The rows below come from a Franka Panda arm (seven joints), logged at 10 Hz.
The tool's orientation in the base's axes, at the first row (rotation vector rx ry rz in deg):
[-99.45, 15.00, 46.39]
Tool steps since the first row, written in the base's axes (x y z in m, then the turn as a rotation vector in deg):
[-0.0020, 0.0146, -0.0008, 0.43, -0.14, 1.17]
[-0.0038, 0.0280, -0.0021, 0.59, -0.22, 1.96]
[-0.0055, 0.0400, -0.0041, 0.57, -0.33, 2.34]
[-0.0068, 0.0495, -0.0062, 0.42, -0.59, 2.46]
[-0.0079, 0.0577, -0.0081, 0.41, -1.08, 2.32]
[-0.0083, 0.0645, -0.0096, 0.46, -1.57, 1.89]
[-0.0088, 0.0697, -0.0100, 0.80, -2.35, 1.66]
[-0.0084, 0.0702, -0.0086, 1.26, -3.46, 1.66]
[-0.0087, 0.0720, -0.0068, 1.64, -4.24, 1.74]
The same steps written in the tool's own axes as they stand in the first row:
[0.0023, -0.0031, 0.0142, -0.46, -1.09, -0.43]
[0.0049, -0.0055, 0.0274, -0.86, -1.75, -0.66]
[0.0076, -0.0070, 0.0392, -1.14, -1.99, -0.79]
[0.0102, -0.0078, 0.0487, -1.39, -1.92, -0.99]
[0.0124, -0.0084, 0.0568, -1.42, -1.64, -1.42]
[0.0146, -0.0093, 0.0634, -1.22, -1.18, -1.84]
[0.0157, -0.0104, 0.0684, -1.00, -0.94, -2.65]
[0.0152, -0.0119, 0.0686, -0.91, -0.83, -3.85]
[0.0142, -0.0137, 0.0701, -0.86, -0.84, -4.72]

